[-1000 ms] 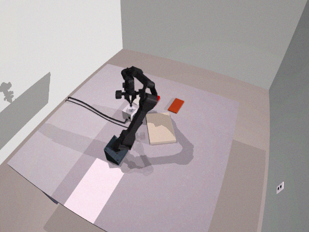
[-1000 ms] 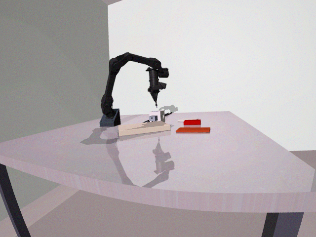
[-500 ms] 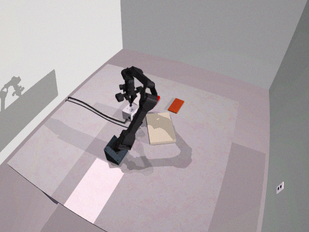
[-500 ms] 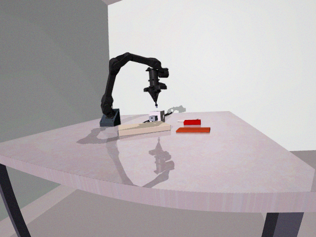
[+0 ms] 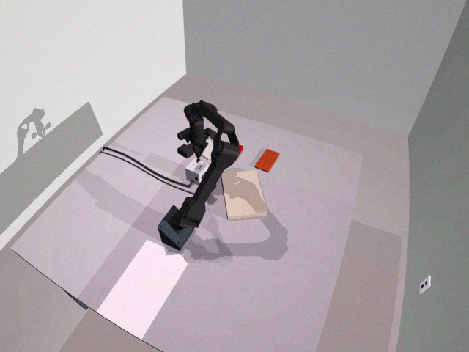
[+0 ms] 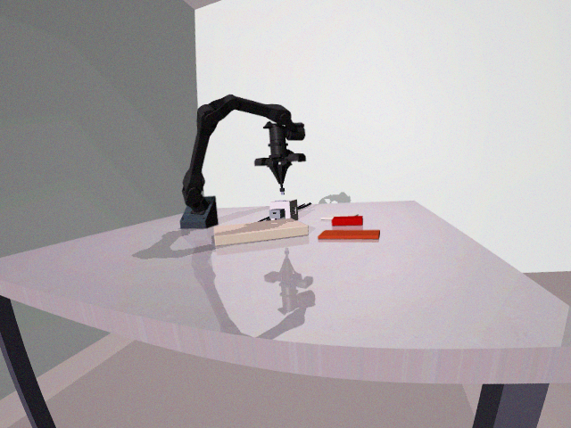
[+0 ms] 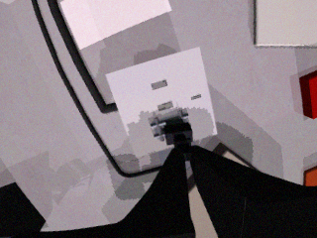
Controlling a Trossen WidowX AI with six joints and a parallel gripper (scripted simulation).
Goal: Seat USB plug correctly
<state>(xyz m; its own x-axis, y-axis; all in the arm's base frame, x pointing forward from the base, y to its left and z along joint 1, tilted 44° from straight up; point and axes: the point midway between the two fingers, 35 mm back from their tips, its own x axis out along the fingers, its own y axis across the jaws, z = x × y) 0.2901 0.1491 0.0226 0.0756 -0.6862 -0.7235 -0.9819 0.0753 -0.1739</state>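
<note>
Now: the dark USB plug 2 cm below my gripper tip. The rest, counted from my gripper tip: flat orange block 27 cm ahead, 22 cm to the right, 13 cm below; small red block 24 cm ahead, 5 cm to the right, 13 cm below; beige board 1 cm ahead, 22 cm to the right, 12 cm below.
</note>
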